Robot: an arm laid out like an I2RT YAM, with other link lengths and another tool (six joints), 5 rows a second.
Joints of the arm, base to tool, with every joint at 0 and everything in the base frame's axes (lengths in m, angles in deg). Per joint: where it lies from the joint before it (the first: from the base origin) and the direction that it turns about. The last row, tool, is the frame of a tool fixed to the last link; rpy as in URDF.
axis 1: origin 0.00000 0.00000 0.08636 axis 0 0 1
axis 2: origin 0.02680 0.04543 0.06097 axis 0 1 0
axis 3: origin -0.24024 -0.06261 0.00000 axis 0 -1 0
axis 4: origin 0.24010 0.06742 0.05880 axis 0 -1 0
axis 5: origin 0.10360 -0.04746 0.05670 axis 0 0 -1
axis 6: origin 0.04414 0.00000 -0.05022 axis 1 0 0
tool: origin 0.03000 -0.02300 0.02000 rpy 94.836 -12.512 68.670
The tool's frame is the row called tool.
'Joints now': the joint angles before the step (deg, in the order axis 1, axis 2, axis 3, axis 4, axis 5, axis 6). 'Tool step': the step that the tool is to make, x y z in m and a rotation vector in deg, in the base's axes. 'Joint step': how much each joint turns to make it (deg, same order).
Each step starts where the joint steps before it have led.
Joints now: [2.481, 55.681, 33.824, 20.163, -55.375, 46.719]
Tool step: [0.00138, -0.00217, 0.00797, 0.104, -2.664, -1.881]
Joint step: [-0.001, -0.002, 0.000, 2.665, 1.880, 0.001]
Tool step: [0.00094, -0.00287, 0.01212, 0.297, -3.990, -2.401]
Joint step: [0.000, 0.001, -0.001, 4.001, 2.404, -0.001]
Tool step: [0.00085, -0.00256, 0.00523, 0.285, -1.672, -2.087]
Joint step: [0.000, -0.001, 0.001, 1.681, 2.098, 0.000]
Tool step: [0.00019, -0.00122, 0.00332, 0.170, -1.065, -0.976]
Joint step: [0.002, 0.003, 0.000, 1.074, 0.985, 0.001]
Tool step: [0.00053, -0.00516, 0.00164, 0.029, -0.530, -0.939]
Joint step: [-0.963, -0.001, -0.001, 0.545, -0.022, 0.021]
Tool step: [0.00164, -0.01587, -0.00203, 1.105, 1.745, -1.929]
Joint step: [-3.214, -0.001, 0.001, -0.306, -1.116, 1.924]
